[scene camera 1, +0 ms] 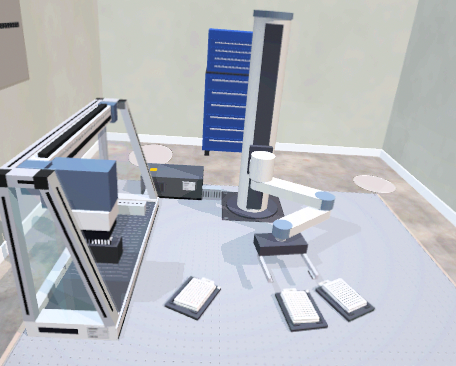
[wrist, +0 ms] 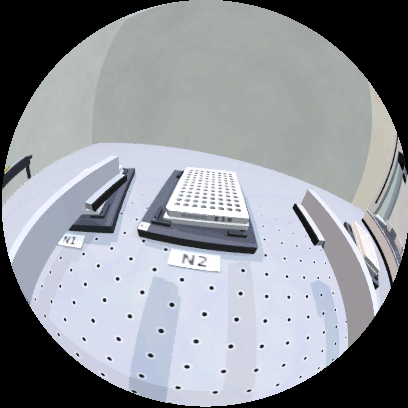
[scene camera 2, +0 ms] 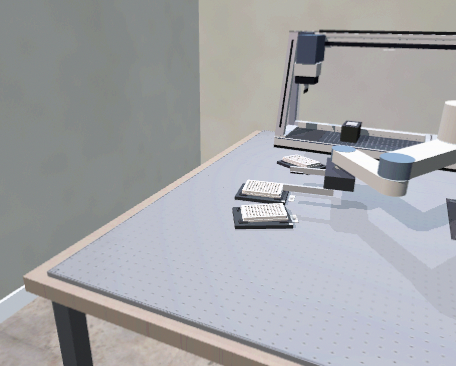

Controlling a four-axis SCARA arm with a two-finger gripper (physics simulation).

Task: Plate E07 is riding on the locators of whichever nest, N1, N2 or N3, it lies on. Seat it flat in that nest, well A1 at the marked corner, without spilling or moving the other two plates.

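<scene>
My gripper (scene camera 1: pixel 292 277) (scene camera 2: pixel 287 179) (wrist: pixel 214 179) is open and empty, its fingers above the table on the arm's side of the nests. A white well plate marked E10 (scene camera 1: pixel 300 306) (scene camera 2: pixel 263 188) (wrist: pixel 209 192) is on dark nest N2 (scene camera 1: pixel 309 326) (wrist: pixel 200 241), centred between the fingers in the wrist view; its seating is unclear. Nest N1 (scene camera 1: pixel 352 314) (scene camera 2: pixel 262 226) (wrist: pixel 120 200) holds a plate (scene camera 1: pixel 346 295) (scene camera 2: pixel 263 212), mostly hidden by the left finger in the wrist view. Nest N3 (scene camera 1: pixel 196 315) holds a plate (scene camera 1: pixel 196 293) (scene camera 2: pixel 301 160) (wrist: pixel 366 245). Label E07 is not readable on either.
The gantry machine (scene camera 1: pixel 112 320) (scene camera 2: pixel 287 90) stands on the N3 side, with a black block (scene camera 1: pixel 111 249) (scene camera 2: pixel 351 131) on its deck. The arm's column (scene camera 1: pixel 245 170) rises behind the gripper. A grey box (scene camera 1: pixel 175 181) stands near the table's back edge. N1 and N2 stand close together.
</scene>
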